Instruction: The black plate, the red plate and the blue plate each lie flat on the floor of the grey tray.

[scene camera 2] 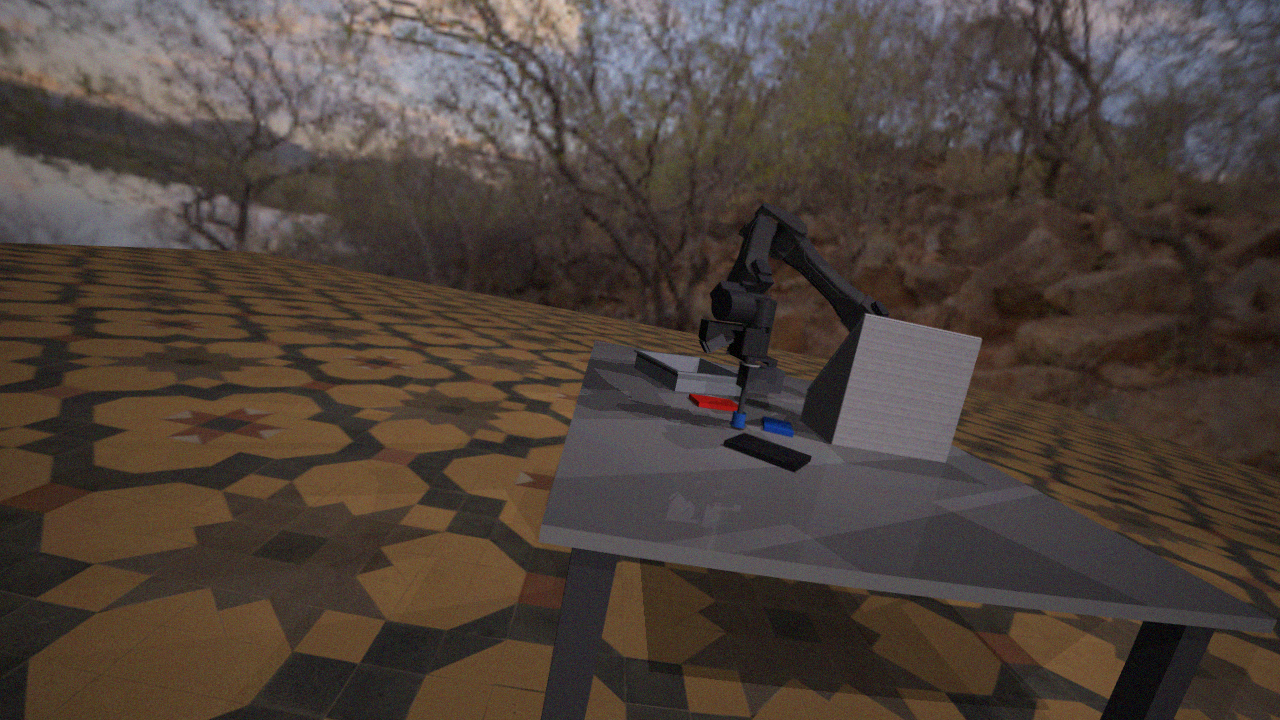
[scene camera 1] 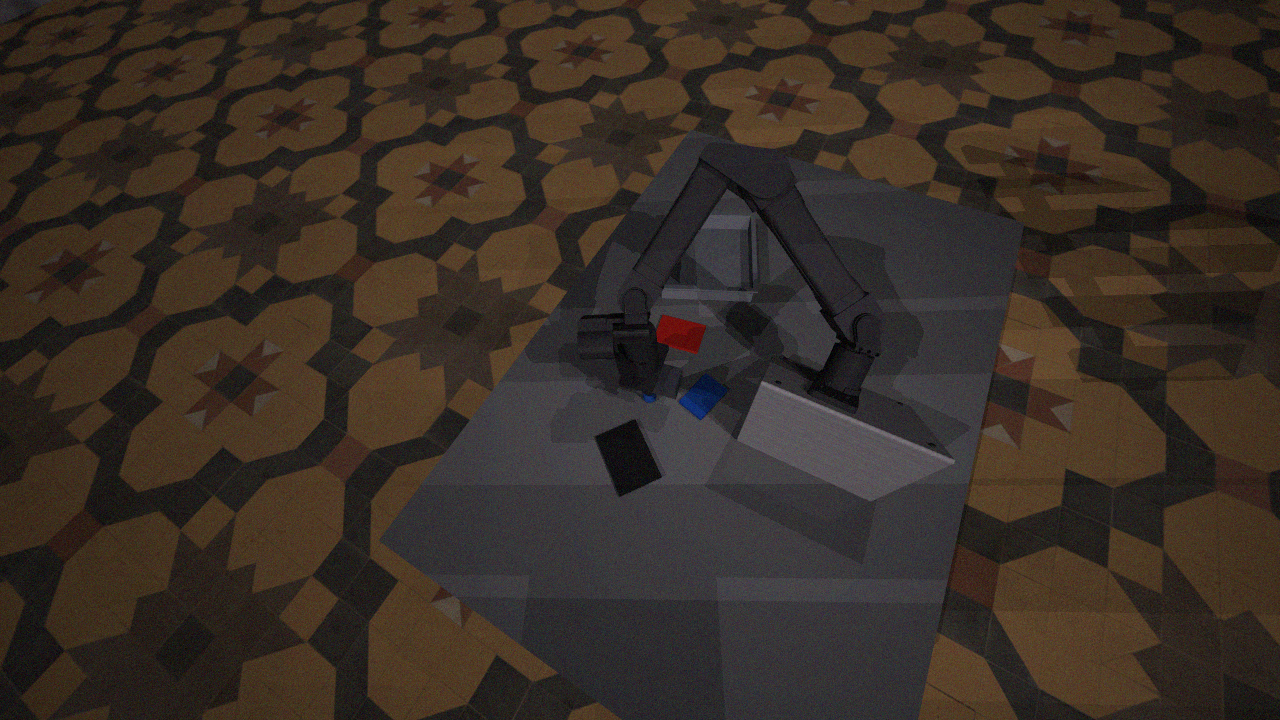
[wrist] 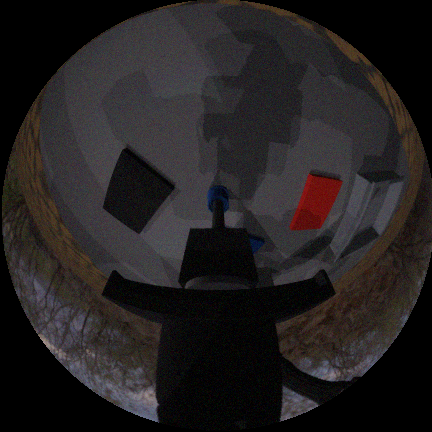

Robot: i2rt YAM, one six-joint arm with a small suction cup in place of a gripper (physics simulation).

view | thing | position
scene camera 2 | my suction cup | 738, 420
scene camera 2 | black plate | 781, 456
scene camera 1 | my suction cup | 654, 377
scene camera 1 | black plate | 631, 465
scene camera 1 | red plate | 677, 333
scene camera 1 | blue plate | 699, 400
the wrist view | my suction cup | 217, 191
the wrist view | black plate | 135, 191
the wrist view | red plate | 319, 192
